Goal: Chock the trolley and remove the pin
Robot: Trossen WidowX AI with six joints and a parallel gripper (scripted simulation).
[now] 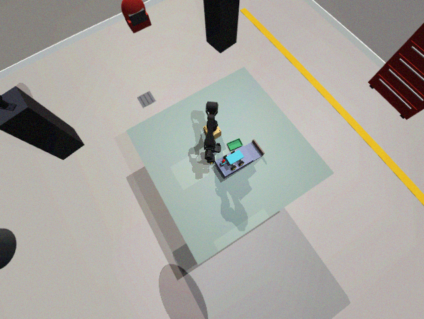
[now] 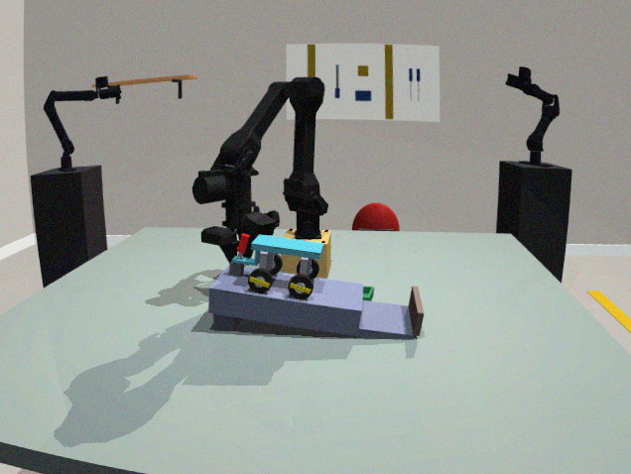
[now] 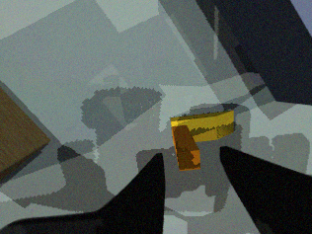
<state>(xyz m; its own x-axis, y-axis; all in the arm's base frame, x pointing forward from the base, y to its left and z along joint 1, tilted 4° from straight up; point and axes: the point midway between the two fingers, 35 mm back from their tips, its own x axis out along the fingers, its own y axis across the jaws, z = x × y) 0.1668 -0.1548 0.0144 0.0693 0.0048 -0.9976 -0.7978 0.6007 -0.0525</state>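
My gripper tip is now 1 cm short of the yellow chock, 1 cm to the left of it and 4 cm above it. Also, from my gripper tip: red-headed stop pin 13 cm ahead, 1 cm to the left, 7 cm above; purple ramp 17 cm ahead, 11 cm to the left, 1 cm below; trolley 16 cm ahead, 10 cm to the left, 5 cm above.
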